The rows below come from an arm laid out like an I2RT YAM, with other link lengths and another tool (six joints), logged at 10 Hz.
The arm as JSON. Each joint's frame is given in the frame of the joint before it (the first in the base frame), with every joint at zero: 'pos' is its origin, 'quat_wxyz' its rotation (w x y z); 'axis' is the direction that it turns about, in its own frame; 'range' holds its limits. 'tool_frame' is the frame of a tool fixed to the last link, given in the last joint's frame.
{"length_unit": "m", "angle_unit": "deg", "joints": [
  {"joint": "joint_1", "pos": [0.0, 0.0, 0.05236], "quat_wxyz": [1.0, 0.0, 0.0, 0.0], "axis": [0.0, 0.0, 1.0], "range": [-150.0, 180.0]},
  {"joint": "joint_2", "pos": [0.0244, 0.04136, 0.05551], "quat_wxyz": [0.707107, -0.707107, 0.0, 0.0], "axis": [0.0, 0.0, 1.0], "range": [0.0, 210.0]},
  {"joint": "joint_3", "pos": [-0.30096, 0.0, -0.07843], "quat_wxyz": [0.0, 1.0, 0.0, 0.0], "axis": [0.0, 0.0, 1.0], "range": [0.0, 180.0]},
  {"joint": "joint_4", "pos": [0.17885, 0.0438, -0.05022], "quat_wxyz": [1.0, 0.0, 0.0, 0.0], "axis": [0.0, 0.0, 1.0], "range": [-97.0, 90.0]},
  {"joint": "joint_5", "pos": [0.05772, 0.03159, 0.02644], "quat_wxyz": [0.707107, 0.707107, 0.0, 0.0], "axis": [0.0, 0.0, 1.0], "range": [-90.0, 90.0]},
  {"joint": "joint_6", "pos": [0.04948, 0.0, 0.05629], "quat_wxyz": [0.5, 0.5, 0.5, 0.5], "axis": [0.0, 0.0, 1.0], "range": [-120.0, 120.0]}
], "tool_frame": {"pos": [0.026, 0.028, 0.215], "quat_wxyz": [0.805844, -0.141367, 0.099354, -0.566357]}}
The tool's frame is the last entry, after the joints.
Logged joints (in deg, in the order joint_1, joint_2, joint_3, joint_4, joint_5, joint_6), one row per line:
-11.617, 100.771, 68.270, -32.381, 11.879, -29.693
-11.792, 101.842, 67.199, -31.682, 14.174, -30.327
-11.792, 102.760, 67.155, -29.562, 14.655, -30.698
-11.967, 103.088, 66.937, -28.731, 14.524, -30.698
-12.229, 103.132, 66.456, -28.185, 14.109, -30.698
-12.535, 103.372, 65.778, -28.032, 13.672, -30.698
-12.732, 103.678, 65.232, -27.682, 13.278, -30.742
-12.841, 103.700, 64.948, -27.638, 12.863, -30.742
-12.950, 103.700, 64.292, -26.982, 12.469, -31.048
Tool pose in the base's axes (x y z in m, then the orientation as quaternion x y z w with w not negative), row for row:
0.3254, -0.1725, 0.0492, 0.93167, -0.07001, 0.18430, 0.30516
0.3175, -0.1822, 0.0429, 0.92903, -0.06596, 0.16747, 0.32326
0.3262, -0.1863, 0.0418, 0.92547, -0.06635, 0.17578, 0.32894
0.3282, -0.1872, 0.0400, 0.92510, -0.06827, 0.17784, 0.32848
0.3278, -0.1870, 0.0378, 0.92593, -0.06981, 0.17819, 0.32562
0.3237, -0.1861, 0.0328, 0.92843, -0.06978, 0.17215, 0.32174
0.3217, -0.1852, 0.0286, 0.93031, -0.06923, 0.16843, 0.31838
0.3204, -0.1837, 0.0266, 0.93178, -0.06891, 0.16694, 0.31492
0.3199, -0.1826, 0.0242, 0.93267, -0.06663, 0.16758, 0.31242
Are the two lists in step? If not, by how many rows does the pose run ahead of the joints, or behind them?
They are in step.
